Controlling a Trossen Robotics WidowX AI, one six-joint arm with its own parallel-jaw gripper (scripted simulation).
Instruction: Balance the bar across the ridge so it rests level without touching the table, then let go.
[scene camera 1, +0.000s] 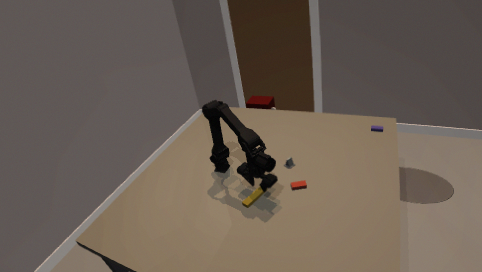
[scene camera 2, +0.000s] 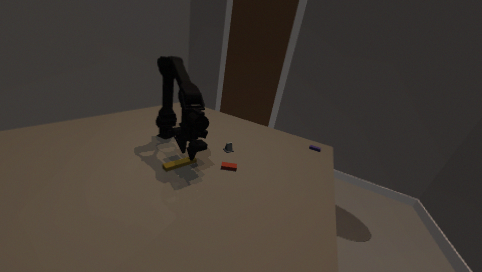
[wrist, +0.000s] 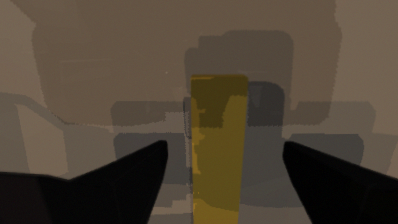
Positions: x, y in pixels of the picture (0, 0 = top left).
Scene:
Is my gripper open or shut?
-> Open.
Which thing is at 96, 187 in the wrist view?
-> My gripper.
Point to my gripper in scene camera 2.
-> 187, 156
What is my gripper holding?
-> Nothing.

